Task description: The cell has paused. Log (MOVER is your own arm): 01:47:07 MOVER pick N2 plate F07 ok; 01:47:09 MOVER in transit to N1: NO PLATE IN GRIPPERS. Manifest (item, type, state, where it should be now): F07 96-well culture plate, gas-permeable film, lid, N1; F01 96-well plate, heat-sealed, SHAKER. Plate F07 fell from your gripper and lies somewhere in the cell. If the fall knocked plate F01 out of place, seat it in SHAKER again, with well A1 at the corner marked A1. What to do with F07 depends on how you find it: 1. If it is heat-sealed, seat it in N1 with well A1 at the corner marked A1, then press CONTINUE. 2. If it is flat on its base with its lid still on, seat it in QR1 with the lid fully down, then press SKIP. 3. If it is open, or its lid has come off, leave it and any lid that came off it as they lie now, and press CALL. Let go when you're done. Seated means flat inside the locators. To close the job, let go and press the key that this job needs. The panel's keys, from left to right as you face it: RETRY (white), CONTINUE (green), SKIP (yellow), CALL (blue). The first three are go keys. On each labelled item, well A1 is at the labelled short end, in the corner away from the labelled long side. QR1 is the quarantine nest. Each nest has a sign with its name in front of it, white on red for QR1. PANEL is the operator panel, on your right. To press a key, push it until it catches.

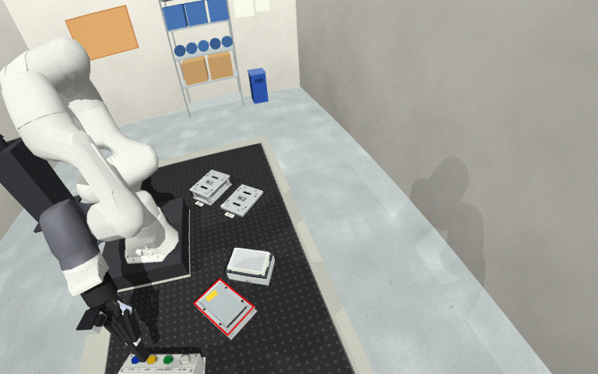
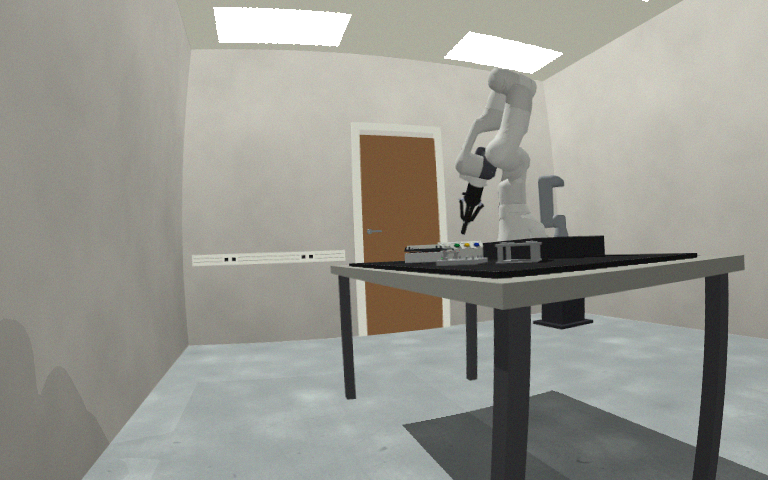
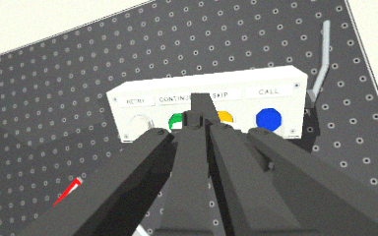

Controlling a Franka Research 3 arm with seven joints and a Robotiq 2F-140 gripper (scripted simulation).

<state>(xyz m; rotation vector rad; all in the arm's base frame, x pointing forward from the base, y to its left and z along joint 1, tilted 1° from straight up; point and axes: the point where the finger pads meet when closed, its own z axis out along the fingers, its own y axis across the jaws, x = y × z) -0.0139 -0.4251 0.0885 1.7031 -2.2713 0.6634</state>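
Now: the yellow skip key 8 cm below my hand and 1 cm behind it. Also, from my hand: blue call key 8 cm below, 6 cm behind, 1 cm to the left; white retry key 9 cm ahead, 8 cm below, 2 cm to the right; green continue key 8 cm below, 4 cm ahead, 1 cm to the right.
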